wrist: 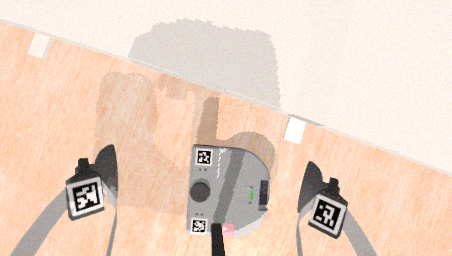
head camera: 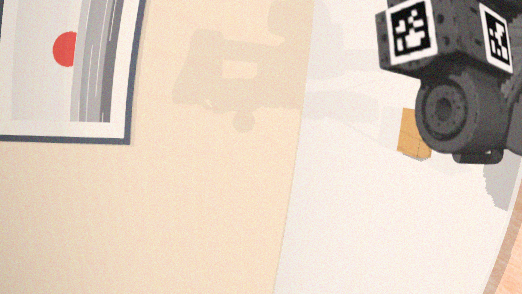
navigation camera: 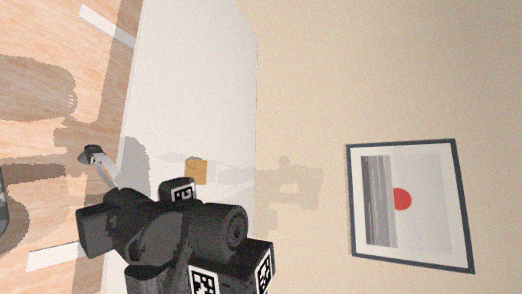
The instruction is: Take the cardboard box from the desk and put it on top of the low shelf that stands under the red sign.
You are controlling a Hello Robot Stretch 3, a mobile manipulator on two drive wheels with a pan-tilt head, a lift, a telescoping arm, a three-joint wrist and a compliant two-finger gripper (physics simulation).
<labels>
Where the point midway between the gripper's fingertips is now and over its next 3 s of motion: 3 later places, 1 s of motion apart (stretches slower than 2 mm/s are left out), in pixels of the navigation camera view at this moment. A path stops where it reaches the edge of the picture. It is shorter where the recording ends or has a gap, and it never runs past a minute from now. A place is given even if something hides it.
My gripper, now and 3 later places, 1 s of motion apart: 95, 195; 138, 184; 186, 171; 216, 163
</labels>
